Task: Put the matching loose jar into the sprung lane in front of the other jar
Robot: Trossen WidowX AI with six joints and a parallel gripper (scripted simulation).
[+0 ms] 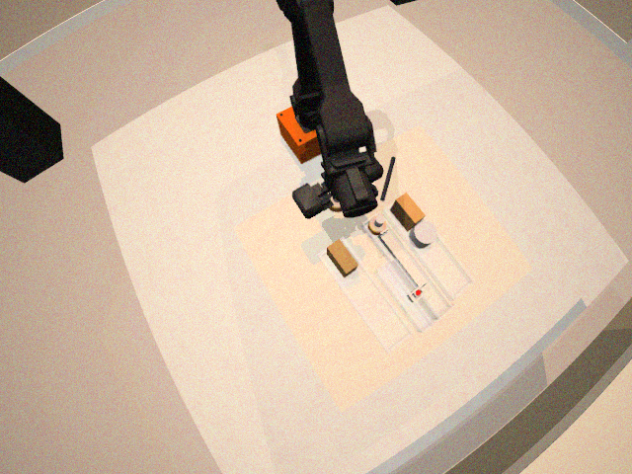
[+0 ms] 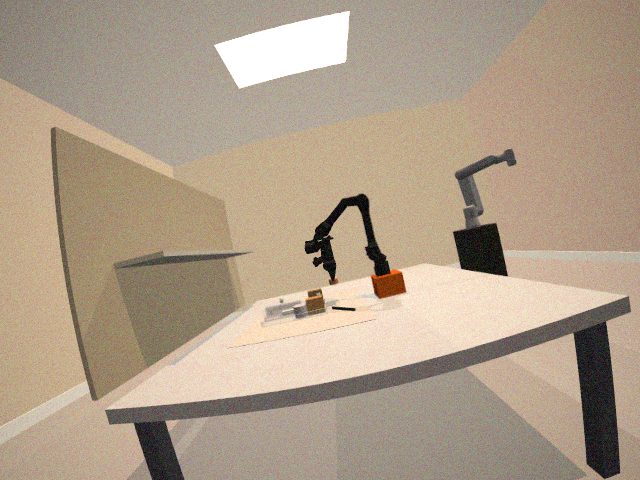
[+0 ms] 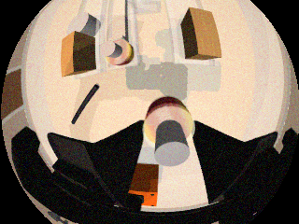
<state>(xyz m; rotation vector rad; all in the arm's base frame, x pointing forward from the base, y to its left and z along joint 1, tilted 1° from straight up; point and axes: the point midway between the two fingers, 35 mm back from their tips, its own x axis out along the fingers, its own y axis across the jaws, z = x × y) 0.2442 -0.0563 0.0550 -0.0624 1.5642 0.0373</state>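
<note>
Now: gripper tip 160 mm short of the grey cylinder, 170 mm to the right of it and 80 mm above it. The rest, counted from my gripper tip: dark stick (30 mm behind, 190 mm to the left, 100 mm below); red dot (270 mm ahead, 60 mm to the left, 40 mm below); sprung lane (230 mm ahead, 70 mm to the left, 90 mm below).
</note>
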